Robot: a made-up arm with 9 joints.
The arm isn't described. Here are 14 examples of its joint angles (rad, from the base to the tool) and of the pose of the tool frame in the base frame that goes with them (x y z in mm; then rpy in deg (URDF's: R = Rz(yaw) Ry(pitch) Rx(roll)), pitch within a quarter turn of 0, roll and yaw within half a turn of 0).
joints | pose
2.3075 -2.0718 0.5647 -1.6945 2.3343 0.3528 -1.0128 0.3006 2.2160 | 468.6 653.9 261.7 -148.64 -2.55 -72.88
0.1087 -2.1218 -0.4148 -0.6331 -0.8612 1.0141 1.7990 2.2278 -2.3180 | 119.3 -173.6 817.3 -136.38 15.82 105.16
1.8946 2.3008 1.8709 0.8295 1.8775 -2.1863 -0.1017 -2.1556 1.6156 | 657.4 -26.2 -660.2 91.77 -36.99 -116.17
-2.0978 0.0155 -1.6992 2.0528 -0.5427 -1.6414 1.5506 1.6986 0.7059 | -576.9 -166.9 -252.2 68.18 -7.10 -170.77
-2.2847 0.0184 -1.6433 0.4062 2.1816 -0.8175 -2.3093 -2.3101 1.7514 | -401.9 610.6 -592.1 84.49 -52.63 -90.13
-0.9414 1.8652 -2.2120 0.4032 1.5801 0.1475 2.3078 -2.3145 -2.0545 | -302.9 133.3 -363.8 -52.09 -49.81 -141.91
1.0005 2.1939 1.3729 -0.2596 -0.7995 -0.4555 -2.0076 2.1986 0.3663 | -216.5 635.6 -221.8 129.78 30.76 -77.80
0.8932 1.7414 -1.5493 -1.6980 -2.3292 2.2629 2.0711 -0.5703 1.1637 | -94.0 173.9 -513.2 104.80 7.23 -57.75
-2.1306 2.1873 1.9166 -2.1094 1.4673 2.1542 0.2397 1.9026 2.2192 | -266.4 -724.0 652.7 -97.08 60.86 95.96
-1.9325 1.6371 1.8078 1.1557 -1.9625 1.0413 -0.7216 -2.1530 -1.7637 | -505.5 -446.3 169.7 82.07 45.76 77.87
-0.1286 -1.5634 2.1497 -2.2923 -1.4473 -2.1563 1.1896 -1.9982 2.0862 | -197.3 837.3 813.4 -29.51 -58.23 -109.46
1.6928 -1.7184 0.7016 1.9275 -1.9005 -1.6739 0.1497 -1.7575 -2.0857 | 309.7 596.4 -341.3 104.01 21.78 -79.07
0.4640 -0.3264 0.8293 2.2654 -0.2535 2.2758 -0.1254 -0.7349 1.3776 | 464.2 -435.6 816.2 -19.35 7.59 88.80
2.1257 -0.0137 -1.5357 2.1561 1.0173 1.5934 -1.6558 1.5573 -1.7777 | -472.4 -525.2 -175.5 106.20 27.98 81.92
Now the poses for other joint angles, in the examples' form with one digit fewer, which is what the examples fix.
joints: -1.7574 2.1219 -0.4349 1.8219 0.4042 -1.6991 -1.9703 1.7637 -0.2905
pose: -473 -742 180 -33.5 64.9 -109.6
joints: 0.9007 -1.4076 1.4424 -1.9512 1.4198 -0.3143 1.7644 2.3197 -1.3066
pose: 114 403 -245 37.2 -7.5 -34.0
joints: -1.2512 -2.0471 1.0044 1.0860 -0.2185 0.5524 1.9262 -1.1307 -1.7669
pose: -647 50 290 19.4 11.8 -8.6
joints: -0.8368 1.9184 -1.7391 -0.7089 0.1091 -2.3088 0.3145 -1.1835 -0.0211
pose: -674 606 432 -127.5 46.3 75.4
